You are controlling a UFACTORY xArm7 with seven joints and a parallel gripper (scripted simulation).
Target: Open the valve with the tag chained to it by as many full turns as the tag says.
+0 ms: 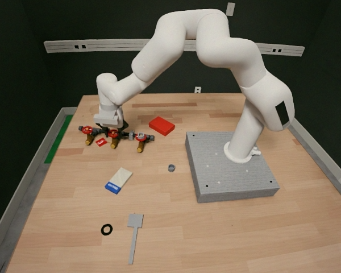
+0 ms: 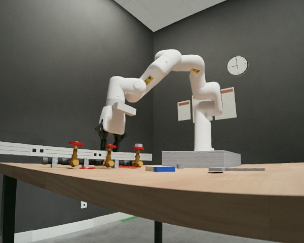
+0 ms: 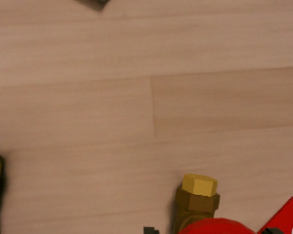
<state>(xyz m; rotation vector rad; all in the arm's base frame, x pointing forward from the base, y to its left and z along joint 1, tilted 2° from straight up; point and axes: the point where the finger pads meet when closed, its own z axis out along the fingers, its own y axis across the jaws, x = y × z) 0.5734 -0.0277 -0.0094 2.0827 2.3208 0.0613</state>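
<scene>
Right now my hand is 80 mm short of the red tag, 20 mm to the left of it and 80 mm above it. Round my hand: blue box: 80 mm behind, 200 mm to the left, 80 mm below; red block: 200 mm behind, 170 mm to the right, 70 mm below; grey cap: 130 mm behind, 10 mm to the left, 10 mm above.
</scene>
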